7 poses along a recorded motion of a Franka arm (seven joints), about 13 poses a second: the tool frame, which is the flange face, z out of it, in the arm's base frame.
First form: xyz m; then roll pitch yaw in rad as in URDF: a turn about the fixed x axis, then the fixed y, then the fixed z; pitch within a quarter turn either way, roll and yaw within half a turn.
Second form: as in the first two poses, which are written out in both.
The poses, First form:
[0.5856, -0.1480, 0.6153, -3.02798, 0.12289, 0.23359]
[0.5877, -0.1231, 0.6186, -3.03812, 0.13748, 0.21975]
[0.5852, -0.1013, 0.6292, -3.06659, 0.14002, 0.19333]
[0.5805, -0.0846, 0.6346, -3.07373, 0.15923, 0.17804]
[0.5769, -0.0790, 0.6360, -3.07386, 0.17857, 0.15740]
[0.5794, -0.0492, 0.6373, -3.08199, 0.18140, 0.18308]
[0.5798, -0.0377, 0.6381, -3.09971, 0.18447, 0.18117]
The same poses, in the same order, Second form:
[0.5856, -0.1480, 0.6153, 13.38, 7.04, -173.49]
[0.5877, -0.1231, 0.6186, 12.59, 7.88, -174.07]
[0.5852, -0.1013, 0.6292, 11.08, 8.02, -175.70]
[0.5805, -0.0846, 0.6346, 10.20, 9.12, -176.11]
[0.5769, -0.0790, 0.6360, 9.02, 10.23, -176.12]
[0.5794, -0.0492, 0.6373, 10.49, 10.39, -176.59]
[0.5798, -0.0377, 0.6381, 10.38, 10.57, -177.60]

